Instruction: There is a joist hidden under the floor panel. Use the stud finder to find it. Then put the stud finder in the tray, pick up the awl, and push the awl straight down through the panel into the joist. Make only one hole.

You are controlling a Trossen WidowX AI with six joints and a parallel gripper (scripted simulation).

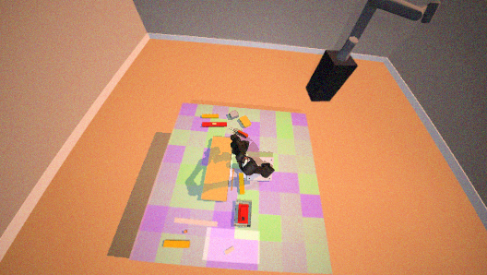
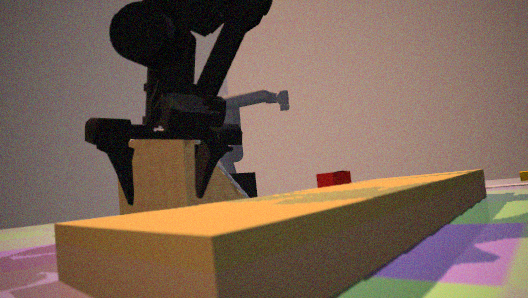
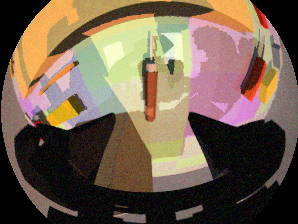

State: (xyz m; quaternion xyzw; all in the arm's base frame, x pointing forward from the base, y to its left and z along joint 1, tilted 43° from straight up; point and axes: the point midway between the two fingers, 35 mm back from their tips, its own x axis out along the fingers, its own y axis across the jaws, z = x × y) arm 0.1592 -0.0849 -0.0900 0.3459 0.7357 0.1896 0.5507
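Now: the awl 4 cm below my gripper tip, 3 cm ahead of it and 1 cm to the right of it. Round my gripper tip: red stud finder 44 cm to the left, 5 cm ahead; grey tray 43 cm to the left, 5 cm ahead, 3 cm below; red level 35 cm to the right, 26 cm ahead, 3 cm below.
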